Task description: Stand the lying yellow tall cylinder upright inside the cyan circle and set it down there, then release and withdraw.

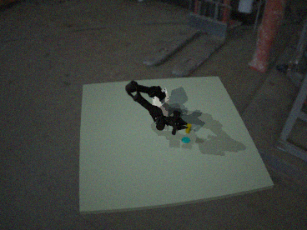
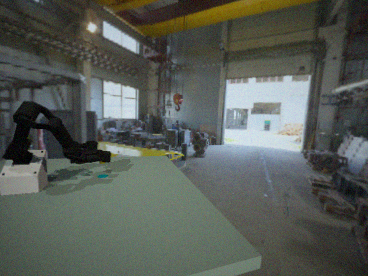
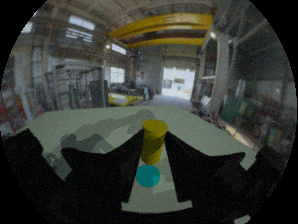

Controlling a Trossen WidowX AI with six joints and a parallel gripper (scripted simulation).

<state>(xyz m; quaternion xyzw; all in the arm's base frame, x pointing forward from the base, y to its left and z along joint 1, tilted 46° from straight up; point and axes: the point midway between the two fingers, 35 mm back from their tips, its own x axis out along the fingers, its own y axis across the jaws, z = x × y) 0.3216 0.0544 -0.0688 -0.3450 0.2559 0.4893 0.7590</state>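
The cyan circle lies 140 mm below my gripper tip. Also, from my gripper tip: yellow cylinder 20 mm below.
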